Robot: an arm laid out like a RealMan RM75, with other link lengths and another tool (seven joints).
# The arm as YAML. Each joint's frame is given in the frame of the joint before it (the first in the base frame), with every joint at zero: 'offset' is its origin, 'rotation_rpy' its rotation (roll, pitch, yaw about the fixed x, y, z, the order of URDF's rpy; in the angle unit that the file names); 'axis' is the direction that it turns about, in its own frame. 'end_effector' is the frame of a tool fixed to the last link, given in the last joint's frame.
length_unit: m
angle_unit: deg
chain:
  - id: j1
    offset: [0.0, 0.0, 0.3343]
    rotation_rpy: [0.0, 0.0, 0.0]
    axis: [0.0, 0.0, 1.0]
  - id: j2
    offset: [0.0, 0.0, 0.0]
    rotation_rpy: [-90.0, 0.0, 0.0]
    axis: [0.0, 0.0, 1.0]
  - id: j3
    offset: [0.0, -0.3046, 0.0]
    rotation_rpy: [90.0, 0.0, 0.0]
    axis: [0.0, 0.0, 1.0]
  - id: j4
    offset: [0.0, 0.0, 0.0]
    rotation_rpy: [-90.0, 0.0, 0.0]
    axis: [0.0, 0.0, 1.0]
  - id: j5
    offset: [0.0, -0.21, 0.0]
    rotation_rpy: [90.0, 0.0, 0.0]
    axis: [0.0, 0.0, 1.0]
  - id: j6
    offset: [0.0, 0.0, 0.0]
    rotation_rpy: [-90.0, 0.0, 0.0]
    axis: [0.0, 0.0, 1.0]
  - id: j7
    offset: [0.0, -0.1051, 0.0]
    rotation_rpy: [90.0, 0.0, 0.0]
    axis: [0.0, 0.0, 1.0]
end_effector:
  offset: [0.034, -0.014, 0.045]
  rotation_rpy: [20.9, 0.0, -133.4]
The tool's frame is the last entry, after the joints.
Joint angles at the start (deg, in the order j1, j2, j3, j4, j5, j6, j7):
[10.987, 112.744, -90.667, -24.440, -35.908, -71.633, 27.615]
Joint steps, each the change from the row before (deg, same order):
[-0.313, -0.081, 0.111, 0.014, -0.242, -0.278, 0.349]
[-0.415, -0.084, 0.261, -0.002, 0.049, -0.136, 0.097]
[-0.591, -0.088, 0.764, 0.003, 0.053, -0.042, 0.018]
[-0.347, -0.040, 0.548, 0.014, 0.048, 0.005, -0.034]
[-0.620, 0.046, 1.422, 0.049, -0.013, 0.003, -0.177]
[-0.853, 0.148, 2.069, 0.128, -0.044, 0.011, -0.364]
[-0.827, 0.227, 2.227, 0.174, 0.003, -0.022, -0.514]
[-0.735, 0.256, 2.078, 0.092, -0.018, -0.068, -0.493]
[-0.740, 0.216, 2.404, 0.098, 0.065, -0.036, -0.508]
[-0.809, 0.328, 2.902, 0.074, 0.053, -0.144, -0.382]
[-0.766, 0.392, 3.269, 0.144, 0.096, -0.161, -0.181]
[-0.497, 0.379, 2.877, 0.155, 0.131, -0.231, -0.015]
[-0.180, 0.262, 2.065, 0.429, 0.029, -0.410, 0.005]
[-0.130, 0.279, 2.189, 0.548, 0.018, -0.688, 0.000]
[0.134, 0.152, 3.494, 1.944, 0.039, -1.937, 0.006]
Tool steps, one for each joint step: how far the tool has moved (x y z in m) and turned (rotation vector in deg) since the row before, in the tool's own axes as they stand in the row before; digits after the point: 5 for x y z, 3 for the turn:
[-0.00114, -0.00092, -0.00259, -0.043, 0.049, 0.378]
[-0.00032, -0.00037, -0.00382, -0.405, 0.342, 0.130]
[0.00062, 0.00027, -0.00613, -0.903, 0.719, -0.027]
[0.00067, 0.00038, -0.00380, -0.616, 0.497, -0.077]
[0.00176, 0.00096, -0.00688, -1.258, 1.163, -0.306]
[0.00212, 0.00134, -0.00955, -1.813, 1.640, -0.481]
[0.00239, 0.00148, -0.00950, -1.878, 1.775, -0.613]
[0.00244, 0.00124, -0.00819, -1.631, 1.652, -0.626]
[0.00400, 0.00200, -0.00932, -1.905, 1.926, -0.785]
[0.00481, 0.00210, -0.01018, -2.105, 2.418, -0.768]
[0.00556, 0.00256, -0.01072, -2.322, 2.812, -0.648]
[0.00526, 0.00224, -0.00795, -1.837, 2.591, -0.471]
[0.00316, 0.00144, -0.00505, -1.132, 1.808, -0.193]
[0.00328, 0.00103, -0.00482, -0.964, 1.962, -0.194]
[0.00467, 0.00142, -0.00821, -1.196, 3.102, -0.016]

